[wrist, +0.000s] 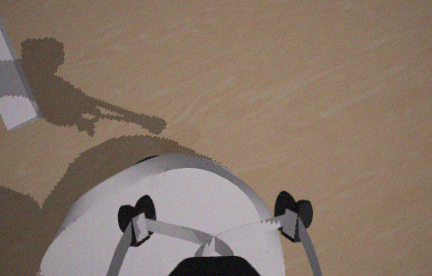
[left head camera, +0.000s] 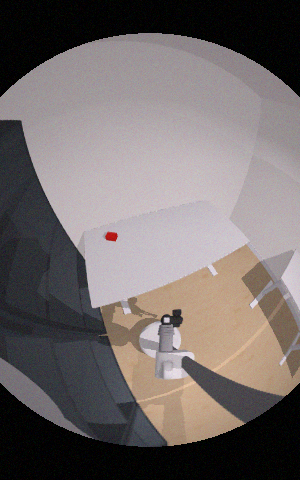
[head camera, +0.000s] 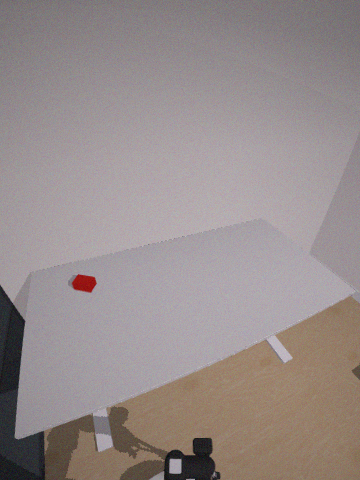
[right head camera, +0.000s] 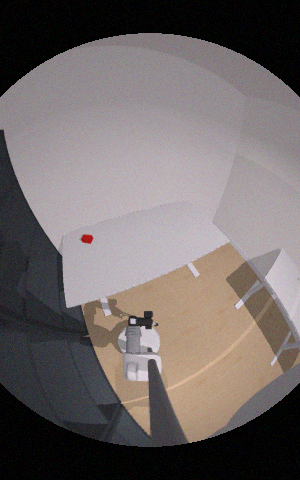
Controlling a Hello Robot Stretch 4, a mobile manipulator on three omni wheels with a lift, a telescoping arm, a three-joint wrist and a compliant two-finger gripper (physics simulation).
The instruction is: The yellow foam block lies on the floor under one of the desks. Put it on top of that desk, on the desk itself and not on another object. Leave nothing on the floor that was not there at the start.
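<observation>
The yellow foam block does not show in any of these views. A white desk [head camera: 190, 320] [left head camera: 160, 260] [right head camera: 140, 265] stands against the wall, and its top hides the floor beneath it. A red block [head camera: 84, 283] [left head camera: 111, 236] [right head camera: 87, 239] lies on the desk near its back left corner. My gripper [wrist: 215, 209] is open and empty in the wrist view, with its fingers wide apart above my round white base [wrist: 175, 200]. In the head views my wrist is in front of the desk, and the fingertips are too small or hidden to make out there.
A dark shelf unit [head camera: 32, 440] [left head camera: 10, 150] [right head camera: 10, 200] stands close on the left. A desk foot [head camera: 104, 435] [wrist: 22, 115] reaches out at the near left, another foot [head camera: 279, 349] farther right. A second white desk [left head camera: 295, 275] [right head camera: 285, 272] stands at the right.
</observation>
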